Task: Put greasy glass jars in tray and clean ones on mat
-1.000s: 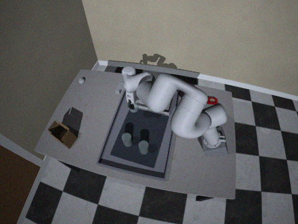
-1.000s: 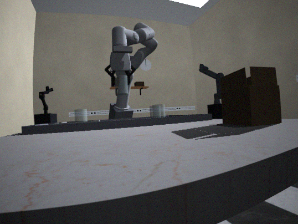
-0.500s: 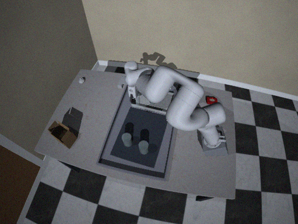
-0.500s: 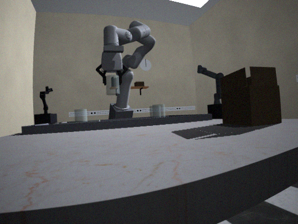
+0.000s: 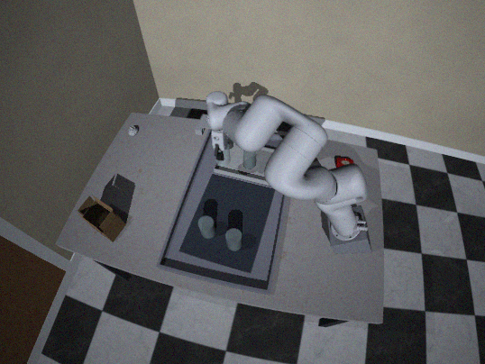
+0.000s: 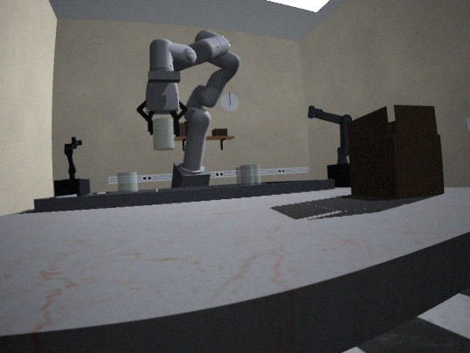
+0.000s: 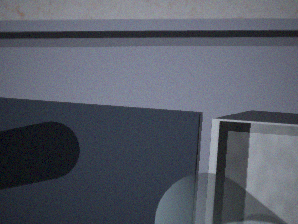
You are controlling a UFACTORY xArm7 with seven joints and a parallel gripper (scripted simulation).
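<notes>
Now: the light grey tray 6 cm behind my hand, 14 cm to the right of it and 20 cm below it. Round my hand: dark drying mat: 11 cm behind, 18 cm to the left, 21 cm below; then red object: 51 cm behind, 35 cm to the right, 20 cm below; then cardboard box: 39 cm ahead, 46 cm to the left, 15 cm below.
</notes>
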